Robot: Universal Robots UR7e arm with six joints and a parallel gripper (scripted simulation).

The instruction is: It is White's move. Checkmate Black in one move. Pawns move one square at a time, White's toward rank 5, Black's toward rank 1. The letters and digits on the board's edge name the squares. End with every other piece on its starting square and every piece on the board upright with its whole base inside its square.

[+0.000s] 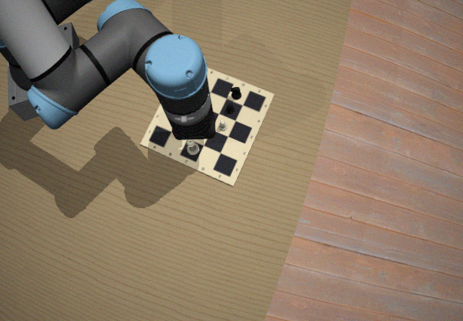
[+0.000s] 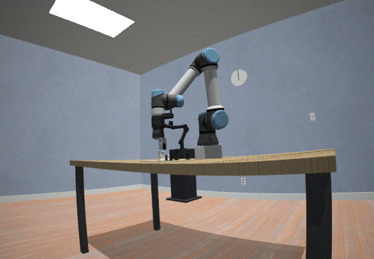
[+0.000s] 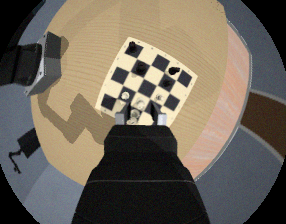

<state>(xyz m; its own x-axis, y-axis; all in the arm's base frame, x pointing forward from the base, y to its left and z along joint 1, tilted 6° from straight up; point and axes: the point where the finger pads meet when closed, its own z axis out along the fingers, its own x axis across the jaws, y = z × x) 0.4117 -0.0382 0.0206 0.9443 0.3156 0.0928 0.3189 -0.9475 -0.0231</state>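
The chessboard lies 4 cm to the left of my hand and 8 cm below it. From my hand the other things lie so: dark chess piece (3 cm behind, 8 cm to the left, 5 cm below).
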